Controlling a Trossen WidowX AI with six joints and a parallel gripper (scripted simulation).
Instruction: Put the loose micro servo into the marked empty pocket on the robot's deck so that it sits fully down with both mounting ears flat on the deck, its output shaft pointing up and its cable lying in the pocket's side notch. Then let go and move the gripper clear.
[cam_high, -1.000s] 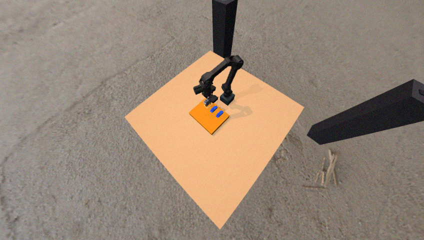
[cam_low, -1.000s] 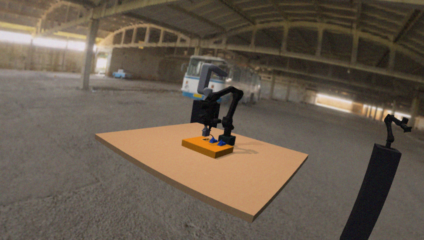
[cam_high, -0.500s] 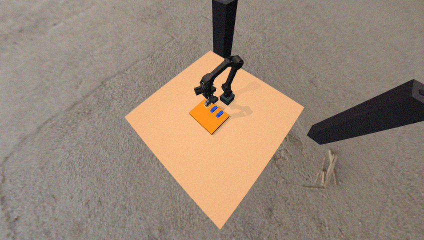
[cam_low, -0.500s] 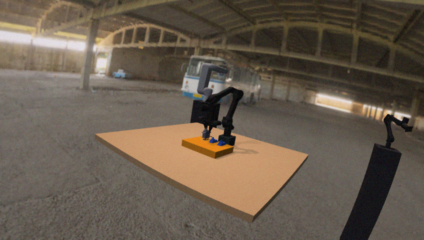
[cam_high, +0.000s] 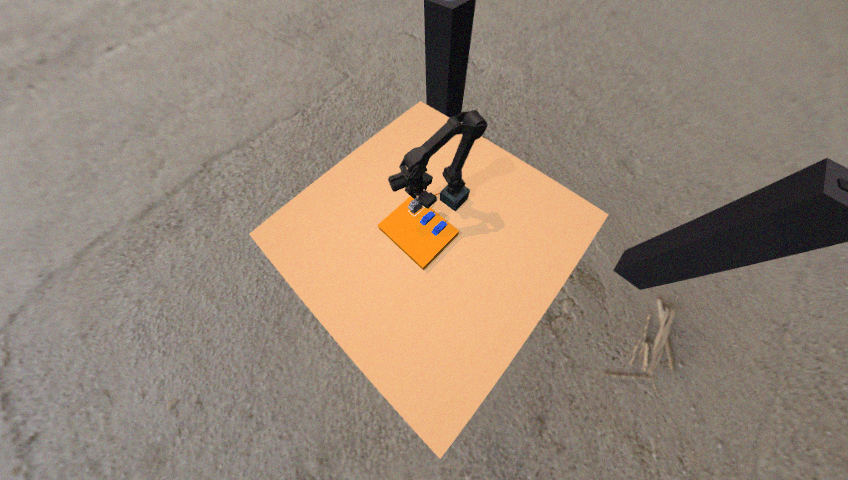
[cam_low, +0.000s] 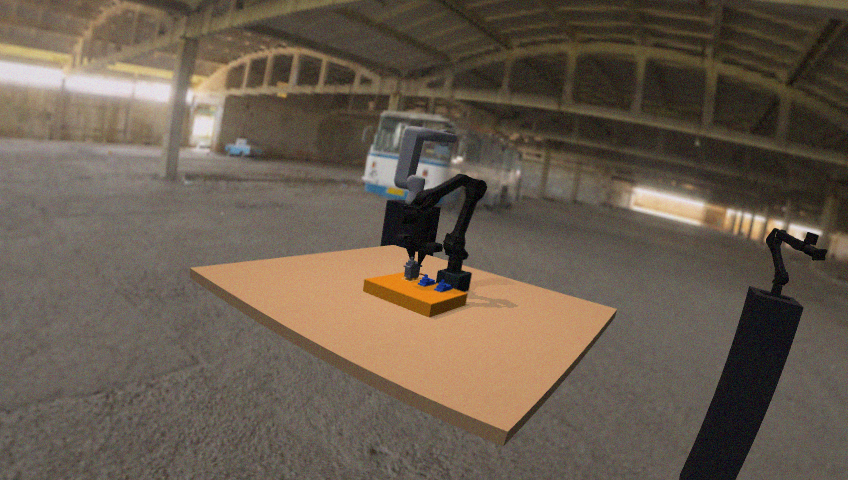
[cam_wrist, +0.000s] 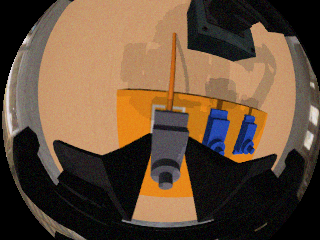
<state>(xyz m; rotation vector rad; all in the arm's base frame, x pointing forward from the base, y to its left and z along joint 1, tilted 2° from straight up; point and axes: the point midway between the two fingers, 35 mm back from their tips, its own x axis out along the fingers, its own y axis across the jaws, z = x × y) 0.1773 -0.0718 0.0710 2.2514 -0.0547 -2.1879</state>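
The orange robot deck is 12 cm ahead of my gripper tip, 8 cm below it and 7 cm to the left of it.
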